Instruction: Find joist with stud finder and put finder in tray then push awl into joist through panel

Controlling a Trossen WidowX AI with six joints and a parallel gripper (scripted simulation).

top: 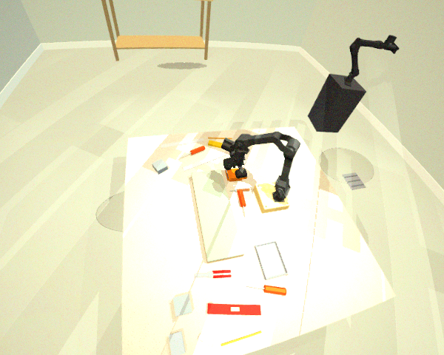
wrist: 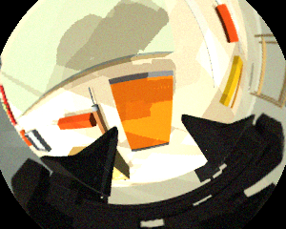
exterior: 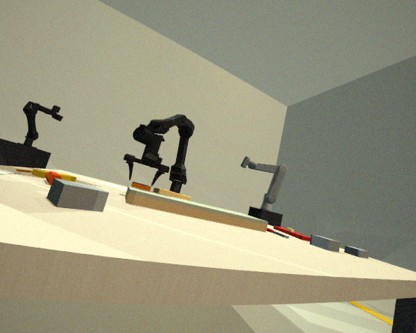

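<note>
The orange stud finder is 20 mm ahead of my gripper tip and 50 mm below it. Also, from my gripper tip: yellow bar 70 mm ahead, 280 mm to the right, 50 mm below; grey tray 110 mm behind, 510 mm to the left, 50 mm below; red level 100 mm ahead, 710 mm to the left, 40 mm below.
</note>
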